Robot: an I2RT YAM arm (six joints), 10 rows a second.
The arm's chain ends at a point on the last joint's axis. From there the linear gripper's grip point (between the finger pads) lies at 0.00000 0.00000 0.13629 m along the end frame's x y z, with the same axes.
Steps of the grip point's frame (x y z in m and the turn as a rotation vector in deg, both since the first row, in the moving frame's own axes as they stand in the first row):
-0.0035 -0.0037 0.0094 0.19 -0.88 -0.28
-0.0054 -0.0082 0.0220 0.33 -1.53 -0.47
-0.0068 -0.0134 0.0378 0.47 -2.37 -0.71
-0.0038 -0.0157 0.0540 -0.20 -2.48 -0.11
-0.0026 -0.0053 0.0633 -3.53 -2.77 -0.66
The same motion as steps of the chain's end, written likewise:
-0.0014 -0.0033 0.0094 0.19 -0.88 -0.28
-0.0018 -0.0074 0.0221 0.33 -1.53 -0.47
-0.0012 -0.0123 0.0379 0.47 -2.37 -0.71
0.0021 -0.0162 0.0541 -0.20 -2.48 -0.11
0.0039 -0.0137 0.0637 -3.53 -2.77 -0.66

